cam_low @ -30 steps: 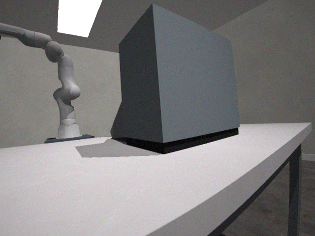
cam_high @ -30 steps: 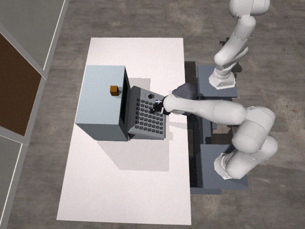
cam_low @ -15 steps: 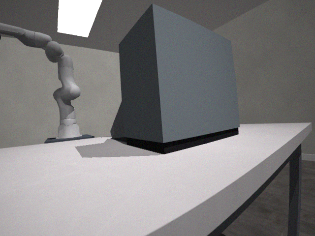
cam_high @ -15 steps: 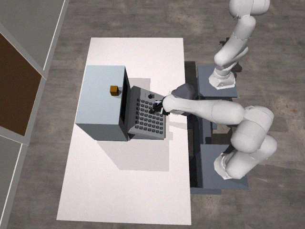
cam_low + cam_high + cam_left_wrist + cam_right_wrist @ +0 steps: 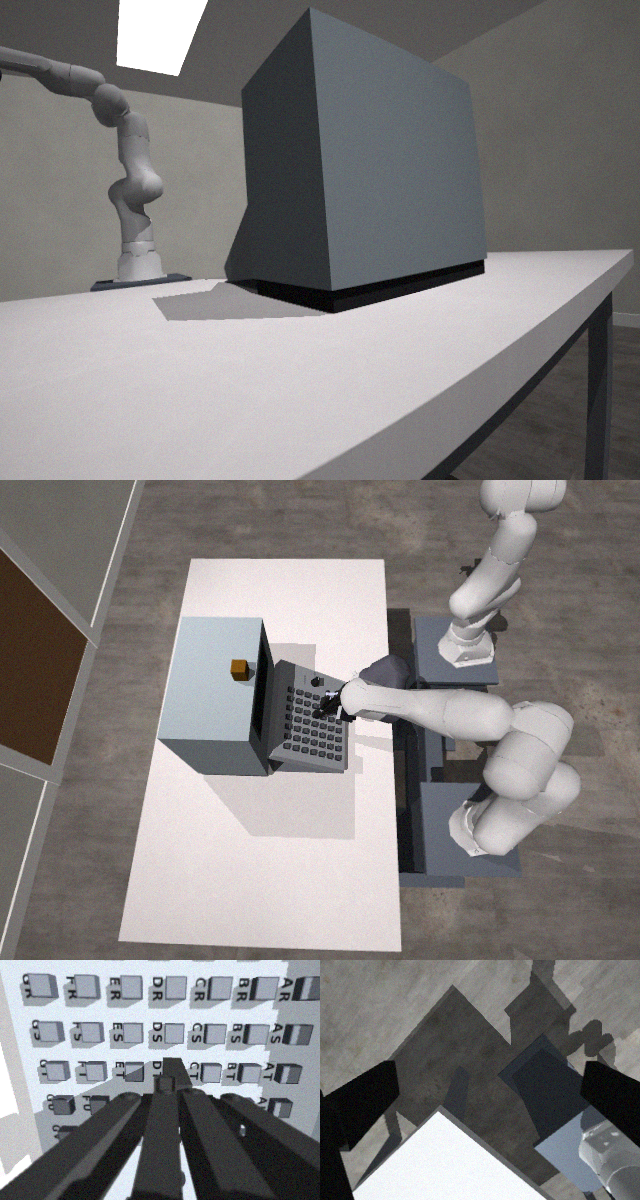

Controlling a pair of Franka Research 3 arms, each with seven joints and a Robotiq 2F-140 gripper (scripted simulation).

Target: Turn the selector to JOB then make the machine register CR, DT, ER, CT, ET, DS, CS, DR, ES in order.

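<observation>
Right now my left hand is 5 cm short of the sloped key panel, 1 cm to the left of it and 7 cm above it. Also, from my left hand: black selector: 2 cm ahead, 13 cm to the right, 2 cm below.
</observation>
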